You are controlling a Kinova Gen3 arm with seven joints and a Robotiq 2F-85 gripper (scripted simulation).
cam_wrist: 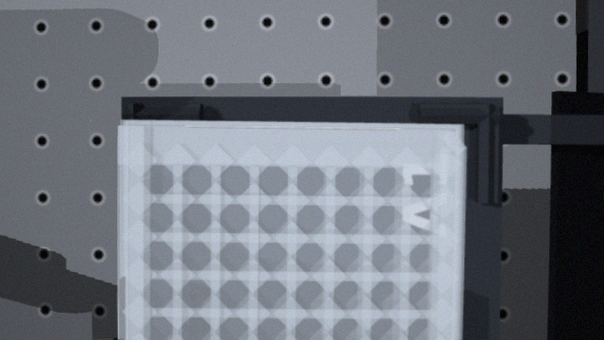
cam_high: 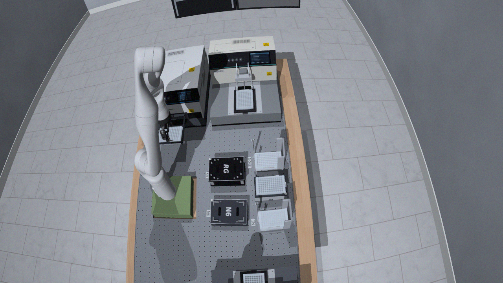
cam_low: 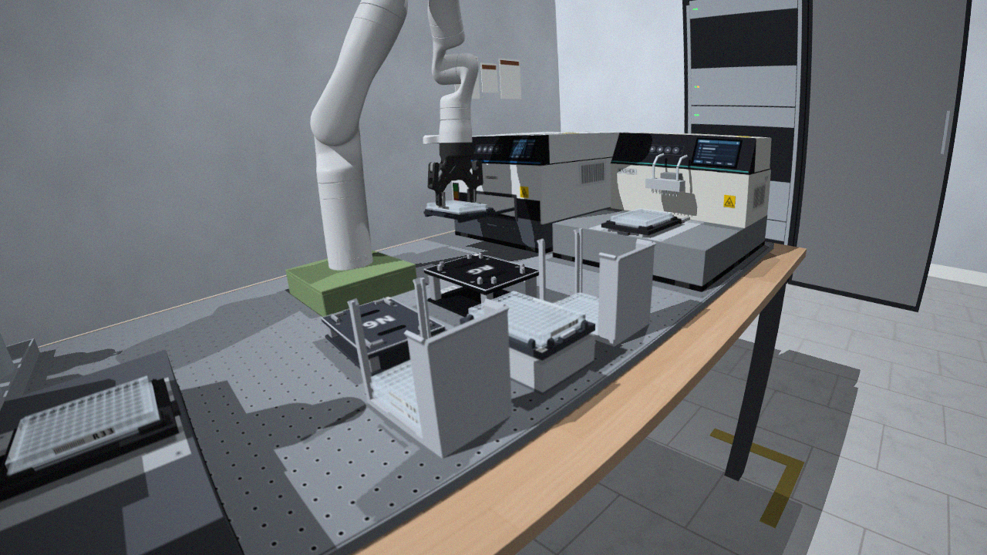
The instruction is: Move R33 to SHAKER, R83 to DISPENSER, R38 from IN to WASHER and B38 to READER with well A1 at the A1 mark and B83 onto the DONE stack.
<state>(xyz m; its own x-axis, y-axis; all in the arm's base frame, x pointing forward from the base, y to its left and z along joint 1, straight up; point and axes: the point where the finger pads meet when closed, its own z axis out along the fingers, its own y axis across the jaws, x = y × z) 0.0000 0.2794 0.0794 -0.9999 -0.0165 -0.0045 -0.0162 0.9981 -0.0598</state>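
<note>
My hand is 1 cm above the plate B83. From my hand the other things lie so: RG nest: 28 cm ahead, 17 cm to the right, 7 cm below; plate R83: 37 cm ahead, 20 cm to the left, 2 cm below; washer nest: 37 cm ahead, 20 cm to the left, 3 cm below.
</note>
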